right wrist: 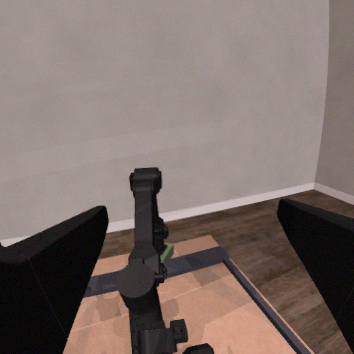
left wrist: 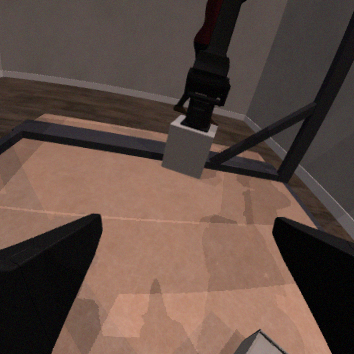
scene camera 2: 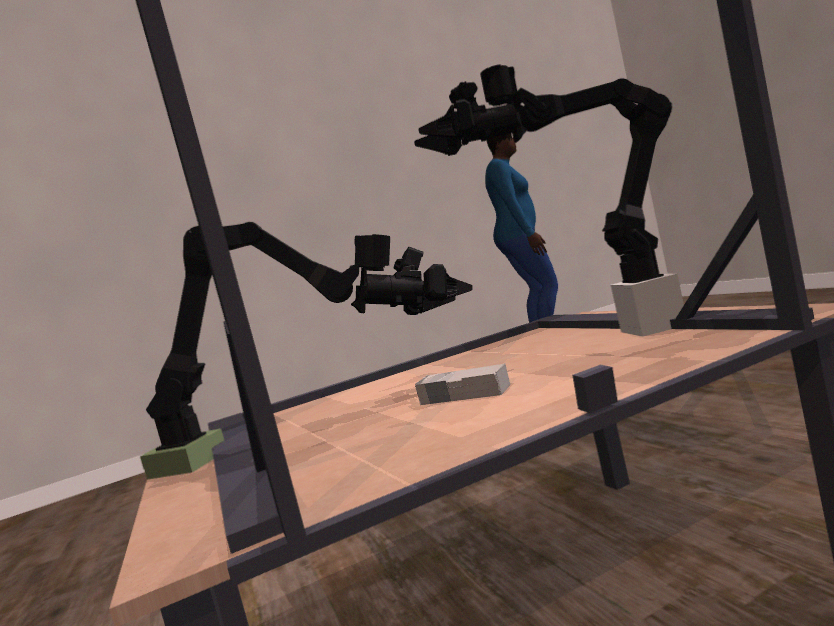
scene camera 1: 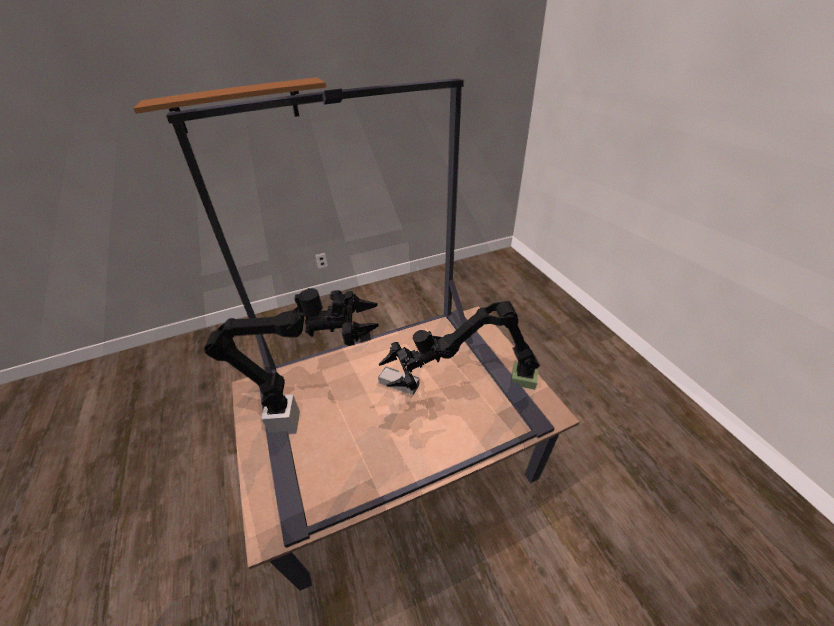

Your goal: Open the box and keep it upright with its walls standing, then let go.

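Where they show: left gripper, fingertip midpoint: (left wrist: 189, 224) (scene camera 2: 463, 293) (scene camera 1: 382, 375); right gripper, fingertip midpoint: (right wrist: 193, 210) (scene camera 2: 416, 137) (scene camera 1: 377, 314); left arm's base, link origin: (right wrist: 156, 248) (scene camera 2: 181, 441) (scene camera 1: 525, 371); right arm's base, link origin: (left wrist: 195, 124) (scene camera 2: 642, 279) (scene camera 1: 277, 406).
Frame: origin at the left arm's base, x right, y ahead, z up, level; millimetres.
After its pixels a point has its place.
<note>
A low grey-white box (scene camera 1: 388, 374) {y 548, x -152, z -5 mm} (scene camera 2: 474, 382) {y 534, x -120, z -14 mm} lies on the table with its broad face up; no raised flaps can be made out. A corner of the box (left wrist: 261, 344) {y 571, x -169, z -3 mm} shows at the bottom of the left wrist view. My left gripper (scene camera 1: 384, 374) {y 520, x -269, z 135 mm} (scene camera 2: 458, 294) {y 520, x -269, z 135 mm} (left wrist: 189, 224) {y 520, x -269, z 135 mm} is open and empty, hanging above the box without touching it. My right gripper (scene camera 1: 376, 316) {y 494, x -303, z 463 mm} (scene camera 2: 417, 136) {y 494, x -303, z 463 mm} (right wrist: 193, 210) {y 494, x -303, z 463 mm} is open and empty, high up and well away from the box. The box's far sides are hidden in scene camera 2.
The table (scene camera 1: 323, 458) {y 660, x -550, z -43 mm} (scene camera 2: 444, 431) {y 507, x 37, z -44 mm} carries a dark frame with an upright post (scene camera 1: 453, 202) {y 388, x 293, z 568 mm} at the back. A dark block (scene camera 2: 594, 388) {y 734, x 64, z -8 mm} sits at the table's edge. The left arm (right wrist: 145, 225) {y 263, x -127, z 286 mm} rises in the right wrist view. A person in blue (scene camera 2: 515, 202) stands beyond the table.
</note>
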